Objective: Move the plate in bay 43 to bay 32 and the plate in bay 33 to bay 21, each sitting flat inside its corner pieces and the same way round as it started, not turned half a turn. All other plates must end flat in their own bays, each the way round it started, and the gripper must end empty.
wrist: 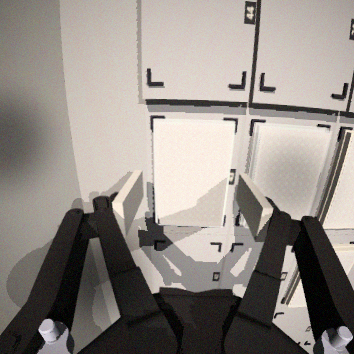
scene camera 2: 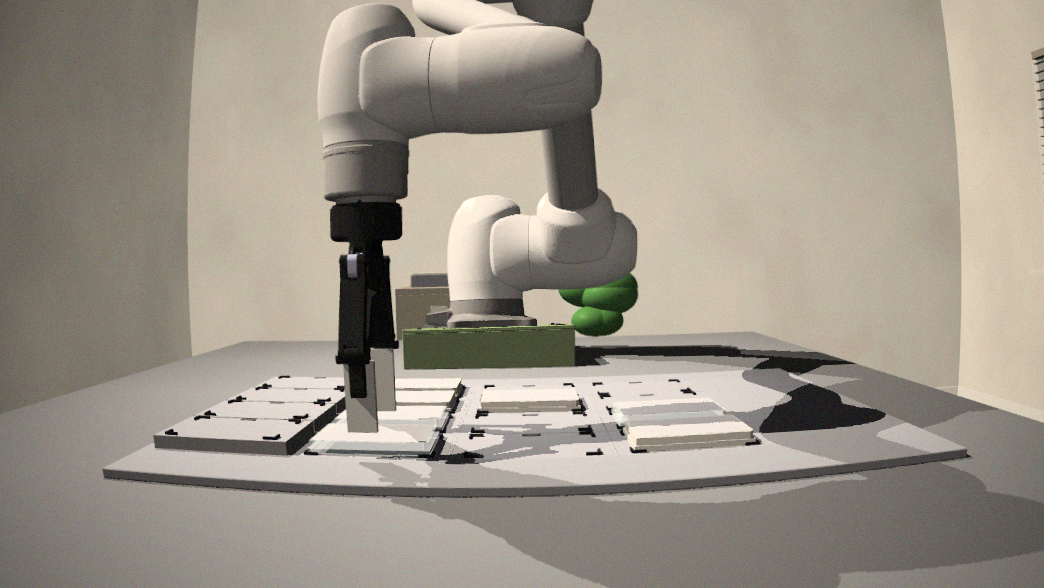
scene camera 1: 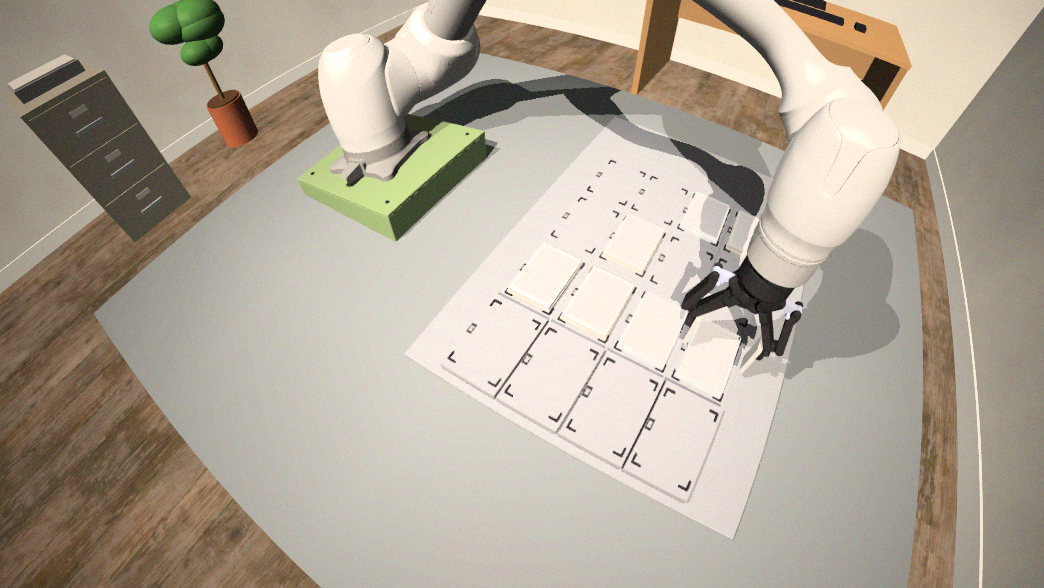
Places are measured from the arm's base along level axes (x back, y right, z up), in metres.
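Where they show: gripper, fingertip midpoint: (wrist: 189,184) (scene camera 2: 373,420) (scene camera 1: 715,350); arm's base at its link origin: (scene camera 2: 487,326) (scene camera 1: 380,153).
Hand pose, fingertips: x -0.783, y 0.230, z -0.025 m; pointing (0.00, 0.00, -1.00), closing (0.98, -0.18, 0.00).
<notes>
Things, the pixels of their top centre, and the offset from my fingertips. "*": a spot on its surface instead.
- pale plate at its top centre: (scene camera 2: 374,432) (wrist: 191,179) (scene camera 1: 711,353) dx +0.002, dy +0.000, dz -0.013 m
- Bay 33's plate at its top centre: (scene camera 2: 392,412) (wrist: 285,183) (scene camera 1: 655,326) dx +0.107, dy -0.020, dz -0.013 m
- Bay 32 at a spot on its surface: (scene camera 1: 668,268) * dx +0.105, dy -0.168, dz -0.028 m
- bay 21 at a spot on its surface: (scene camera 1: 655,200) * dx +0.163, dy -0.354, dz -0.028 m
- bay 13 at a spot on its surface: (scene camera 1: 544,277) * dx +0.317, dy -0.049, dz -0.013 m
- bay 23 at a spot on its surface: (scene camera 1: 597,300) * dx +0.215, dy -0.035, dz -0.013 m
- bay 22 at a spot on its surface: (scene camera 1: 634,244) * dx +0.181, dy -0.189, dz -0.013 m
My gripper (scene camera 1: 719,343) (scene camera 2: 374,420) (wrist: 189,184) is open and empty, its fingertips low on either side of the near part of bay 43's plate. That pale plate (scene camera 1: 710,361) (scene camera 2: 401,441) (wrist: 192,165) looks flat inside its corner pieces, beside the raised block marked 44. Whether the fingertips are level with its edges is hard to tell. Bay 33's plate (scene camera 1: 648,330) (wrist: 292,160) lies flat in the neighbouring bay; one fingertip is near its edge in the wrist view. Bay 32 (scene camera 1: 668,268) and bay 21 (scene camera 1: 655,200) hold no plate. The arm's shadow falls around the gripper.
Other plates lie at bay 13 (scene camera 1: 544,277), bay 23 (scene camera 1: 597,300) and bay 22 (scene camera 1: 634,244). Two plates (scene camera 1: 705,217) (scene camera 2: 686,434) lie in the far right bays. Four raised blocks (scene camera 1: 610,409) (scene camera 2: 226,438) border the x3 row. The arm stands on a green base (scene camera 1: 431,189) (scene camera 2: 489,346).
</notes>
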